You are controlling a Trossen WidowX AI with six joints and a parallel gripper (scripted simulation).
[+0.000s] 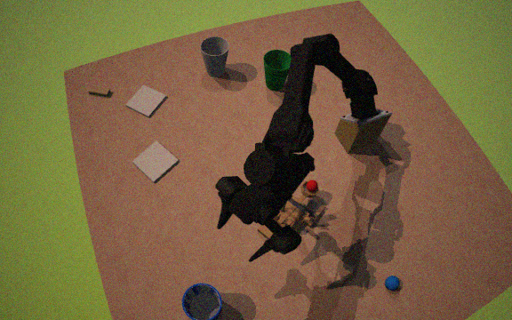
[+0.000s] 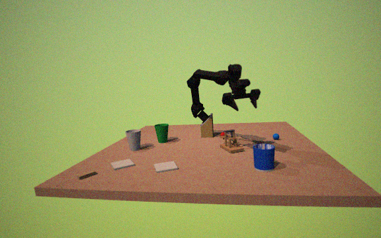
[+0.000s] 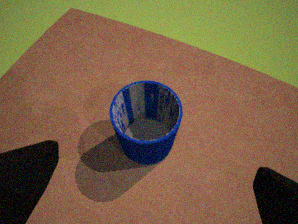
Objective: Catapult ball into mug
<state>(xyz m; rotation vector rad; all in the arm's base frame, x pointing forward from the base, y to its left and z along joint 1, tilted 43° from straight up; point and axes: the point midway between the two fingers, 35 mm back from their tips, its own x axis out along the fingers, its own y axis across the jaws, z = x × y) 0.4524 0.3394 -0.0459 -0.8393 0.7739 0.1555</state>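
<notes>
My gripper tip is 27 cm past the red ball, 15 cm to the left of it and 19 cm above it. From my gripper tip the other things lie so: blue mug: 10 cm ahead, 7 cm to the left, 22 cm below; then blue ball: 39 cm behind, 17 cm to the left, 23 cm below; then wooden catapult: 22 cm behind, 11 cm to the right, 20 cm below.
</notes>
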